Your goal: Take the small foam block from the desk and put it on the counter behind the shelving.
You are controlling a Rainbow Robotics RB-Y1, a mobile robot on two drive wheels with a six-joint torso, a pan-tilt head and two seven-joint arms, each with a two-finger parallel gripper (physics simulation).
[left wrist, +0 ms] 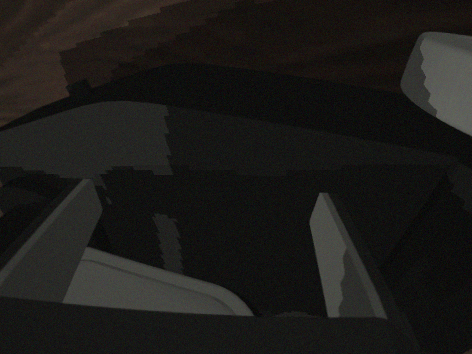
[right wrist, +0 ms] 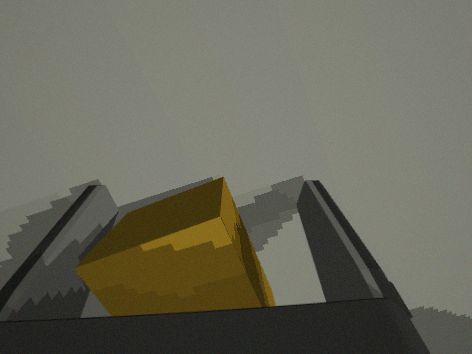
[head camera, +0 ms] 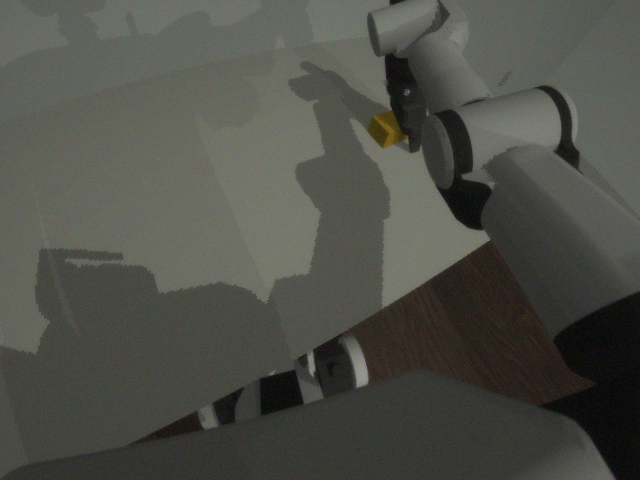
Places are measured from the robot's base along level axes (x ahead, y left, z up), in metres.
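Where they show: left gripper, fingertip midpoint: (left wrist: 205,201); right gripper, fingertip midpoint: (right wrist: 209,195) (head camera: 407,133).
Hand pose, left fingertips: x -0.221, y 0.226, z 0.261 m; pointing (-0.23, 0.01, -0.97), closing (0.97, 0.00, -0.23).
After its pixels a point has its place.
The small foam block (head camera: 383,130) @(x 0.469, y -0.321, z 0.760 m) (right wrist: 175,260) @(x 0.497, y -0.395, z 0.765 m) is yellow and sits on the pale desk top (head camera: 434,248) @(x 0.197, y -0.337, z 0.721 m). My right gripper (right wrist: 209,195) @(x 0.487, y -0.405, z 0.728 m) is open, with the block lying at an angle between its two spread fingers, nearer the finger at the left of the right wrist view. In the head camera the right gripper (head camera: 410,144) @(x 0.487, y -0.405, z 0.728 m) is seen from the side and hides part of the block. My left gripper (left wrist: 205,201) @(x -0.221, y 0.226, z 0.261 m) is open in the left wrist view, over dark and pale robot parts. The counter and the shelving cannot be made out.
The desk's near edge runs diagonally across the head camera view, with a dark brown wood floor (head camera: 465,310) @(x 0.044, y -0.913, z 0.001 m) below it. Black and white cylindrical robot base parts (head camera: 333,366) @(x 0.014, y -0.166, z 0.248 m) show beside that edge. Large shadows of the robot and arm fall across the desk.
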